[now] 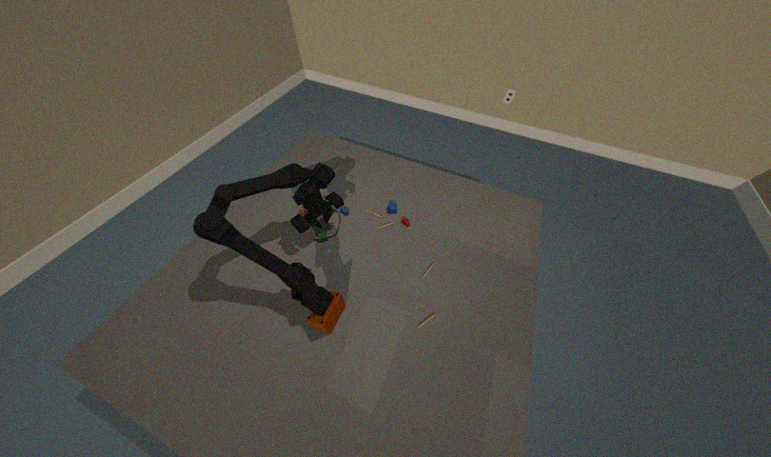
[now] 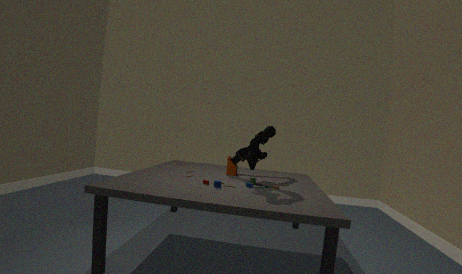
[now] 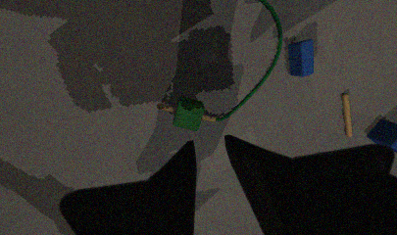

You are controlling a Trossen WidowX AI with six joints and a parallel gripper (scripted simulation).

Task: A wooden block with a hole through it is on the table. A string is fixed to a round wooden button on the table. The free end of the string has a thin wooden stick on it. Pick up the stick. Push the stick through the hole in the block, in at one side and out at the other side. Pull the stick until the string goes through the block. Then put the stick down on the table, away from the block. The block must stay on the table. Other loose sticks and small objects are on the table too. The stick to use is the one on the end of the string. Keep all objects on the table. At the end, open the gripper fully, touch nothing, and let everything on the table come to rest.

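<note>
My gripper tip is 7 cm above the green block, 1 cm to the right of it and 1 cm past it. From my gripper tip the other things lie so: round wooden button 17 cm to the left, 8 cm below, 8 cm ahead; then thin wooden stick 8 cm below; then blue block 25 cm ahead, 18 cm to the right, 7 cm below.
</note>
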